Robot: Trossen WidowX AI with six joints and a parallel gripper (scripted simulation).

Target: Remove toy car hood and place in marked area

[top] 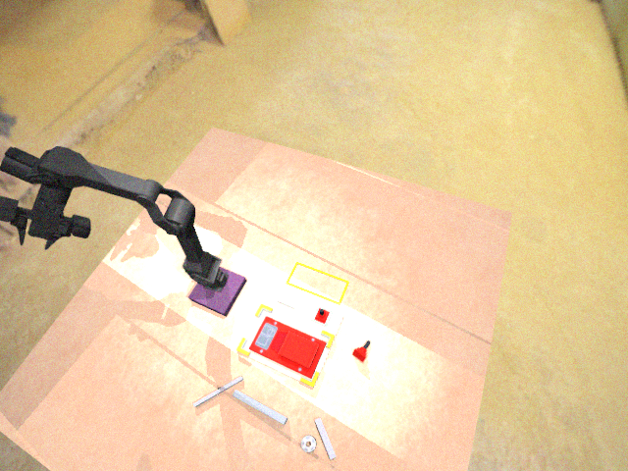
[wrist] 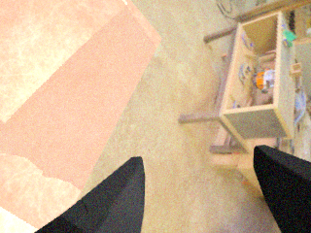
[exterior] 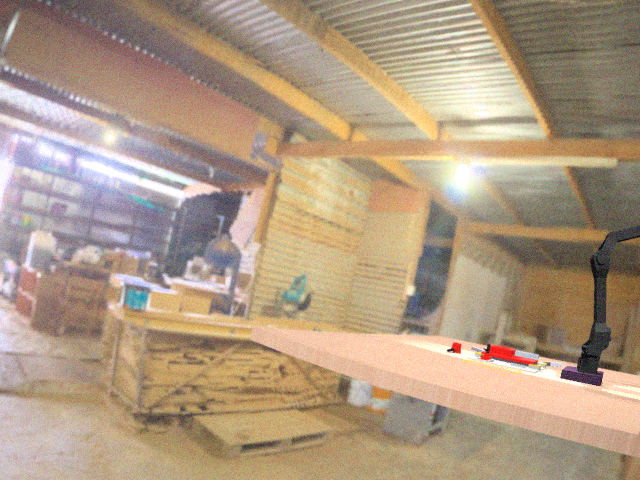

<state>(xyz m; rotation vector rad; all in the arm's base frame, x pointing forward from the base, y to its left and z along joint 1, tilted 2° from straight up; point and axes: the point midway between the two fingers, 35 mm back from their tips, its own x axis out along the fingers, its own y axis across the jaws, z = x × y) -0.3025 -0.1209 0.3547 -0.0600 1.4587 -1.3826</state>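
The red hood lies 630 mm ahead of my gripper tip, 340 mm below it and 10 mm to the right of it.
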